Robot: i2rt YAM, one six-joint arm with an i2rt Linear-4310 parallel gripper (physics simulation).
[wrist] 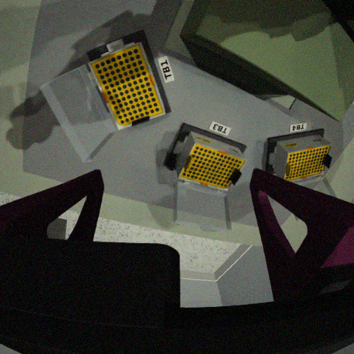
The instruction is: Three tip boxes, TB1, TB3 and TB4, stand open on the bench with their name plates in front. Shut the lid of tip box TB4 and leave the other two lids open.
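Note:
Tip box TB4 (307, 162) stands at the right of the wrist view, with its yellow tip rack showing and its plate TB4 (298, 127) beside it. Its clear lid (322, 185) hangs open on the side toward the view's bottom, partly hidden behind the right finger. Tip box TB3 (212, 166) is in the middle, its clear lid (202, 206) open. Tip box TB1 (128, 85) is at the upper left, its clear lid (79, 112) open to the left. My gripper (176, 177) is wide open and empty; its fingertips appear either side of TB3, apart from the boxes.
Plates TB3 (220, 127) and TB1 (166, 69) lie by their boxes. A large green block-like object (260, 45) with a dark side stands at the upper right, behind TB3 and TB4. The grey bench surface (135, 165) ends toward a speckled floor (200, 247) below.

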